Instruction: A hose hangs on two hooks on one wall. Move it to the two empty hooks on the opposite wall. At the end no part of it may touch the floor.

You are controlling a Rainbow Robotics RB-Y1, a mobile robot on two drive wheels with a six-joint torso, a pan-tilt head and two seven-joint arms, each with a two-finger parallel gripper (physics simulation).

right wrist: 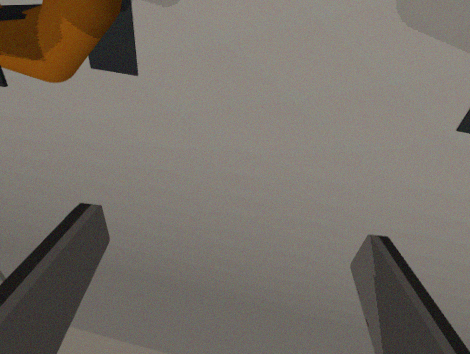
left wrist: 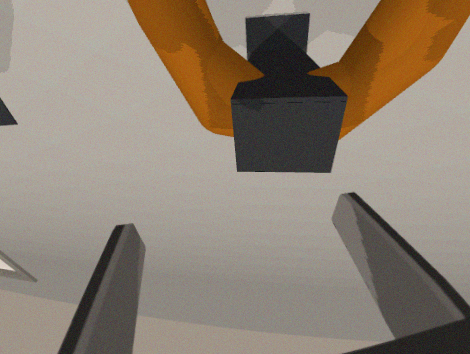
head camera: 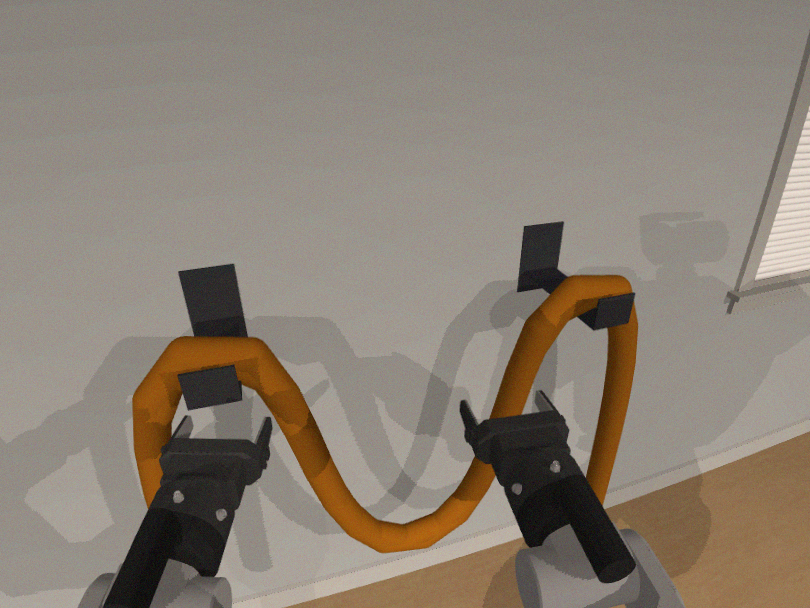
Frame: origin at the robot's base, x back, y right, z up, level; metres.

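Where they show: left gripper, between the fingertips: point(left wrist: 241, 221) point(head camera: 228, 421); right gripper, between the fingertips: point(right wrist: 234, 236) point(head camera: 501, 400).
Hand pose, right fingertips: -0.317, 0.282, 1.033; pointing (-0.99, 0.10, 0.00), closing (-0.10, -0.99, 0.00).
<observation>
Things, the pixels of their top centre, and the offset from my right fingertips, as dx, dy, dz. "pt": a spot on its surface instead. Level surfaces: height alone.
- orange hose, a spot on its surface: point(head camera: 386, 530) pt -0.212, -0.127, -0.516
- left hook, a spot on its surface: point(head camera: 210, 386) pt -0.143, -0.390, +0.000
- right hook, a spot on its surface: point(head camera: 608, 310) pt -0.169, +0.293, +0.002
- window with blinds, a spot on its surface: point(head camera: 785, 216) pt -0.457, +1.114, +0.018
- wooden floor, height of its surface: dz -1.033
An orange hose point(head camera: 386, 530) hangs on two dark hooks on the grey wall, the left hook point(head camera: 210, 386) and the right hook point(head camera: 608, 310). It sags in a loop between them, and its ends hang down at the far left and right. My left gripper point(head camera: 222, 428) is open and empty just below the left hook. In the left wrist view the hook point(left wrist: 286, 131) and hose point(left wrist: 197, 60) are above the fingers point(left wrist: 238, 213). My right gripper point(head camera: 506, 409) is open and empty, in front of the hose strand that rises to the right hook. The right wrist view shows the hose point(right wrist: 52, 38) at the upper left, away from the fingers point(right wrist: 231, 225).
A window with blinds point(head camera: 785, 216) is at the right edge of the wall. A pale baseboard point(head camera: 720, 457) meets a wooden floor point(head camera: 720, 536) at the lower right. The hose's lowest loop hangs just above the baseboard.
</observation>
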